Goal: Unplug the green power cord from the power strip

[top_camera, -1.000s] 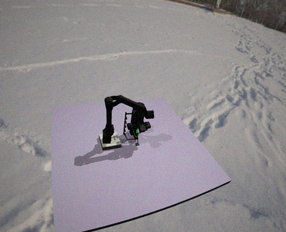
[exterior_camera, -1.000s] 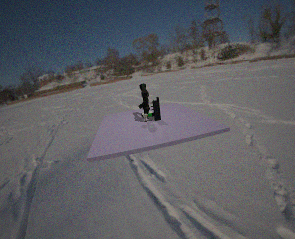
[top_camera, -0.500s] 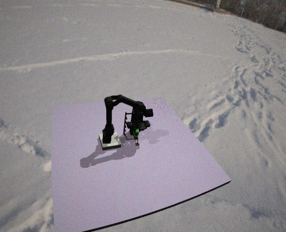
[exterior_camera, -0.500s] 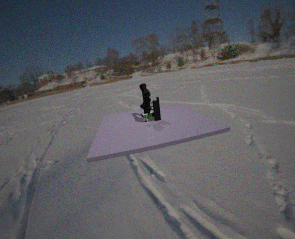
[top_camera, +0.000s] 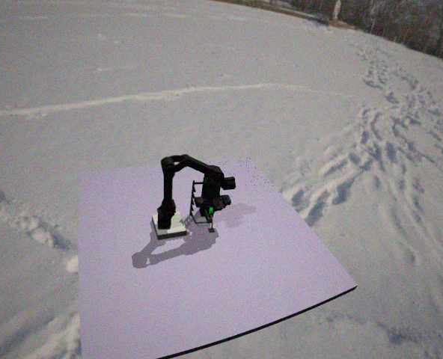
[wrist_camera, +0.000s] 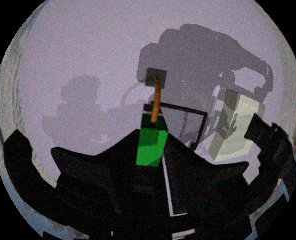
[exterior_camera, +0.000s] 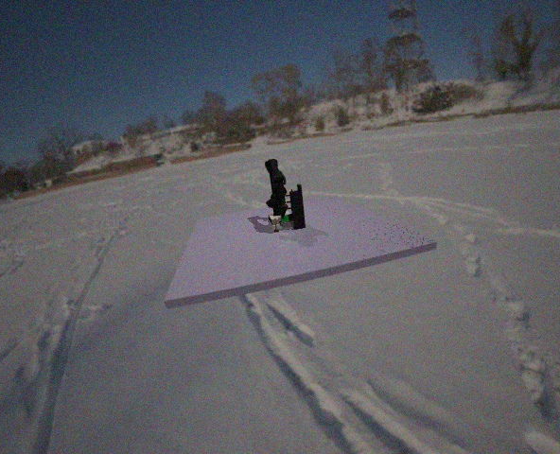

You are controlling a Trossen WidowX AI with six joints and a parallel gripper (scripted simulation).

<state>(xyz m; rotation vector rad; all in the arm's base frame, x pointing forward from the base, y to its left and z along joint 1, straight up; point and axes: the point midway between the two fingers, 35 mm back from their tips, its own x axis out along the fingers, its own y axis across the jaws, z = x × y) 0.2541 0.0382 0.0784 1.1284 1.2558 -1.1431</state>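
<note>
Now: gripper tip 10 mm past the green plug and 30 mm to the right of it.
</note>
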